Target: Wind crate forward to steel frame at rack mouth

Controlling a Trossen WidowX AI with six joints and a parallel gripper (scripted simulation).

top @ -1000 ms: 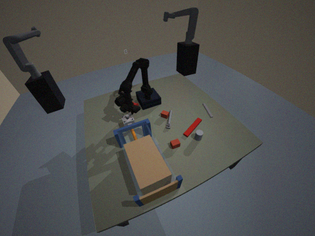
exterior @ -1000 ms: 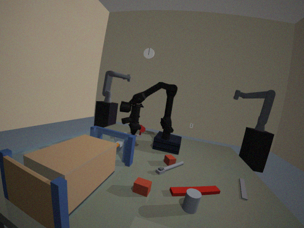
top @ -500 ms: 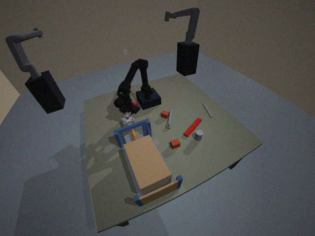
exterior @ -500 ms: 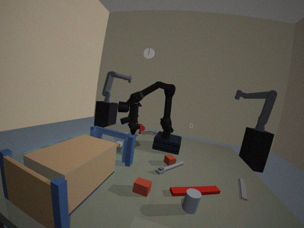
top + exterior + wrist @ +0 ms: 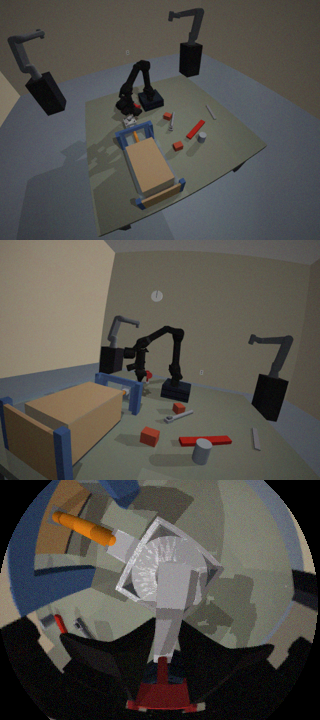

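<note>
The red knob is 5 cm above my gripper tip, 4 cm to the left of it and 3 cm behind it. Round my gripper tip: hand winch 7 cm below, 5 cm to the right, 1 cm ahead; then winch handle 2 cm above, 1 cm to the left, 1 cm behind; then red bar 43 cm to the left, 28 cm ahead, 9 cm below.
</note>
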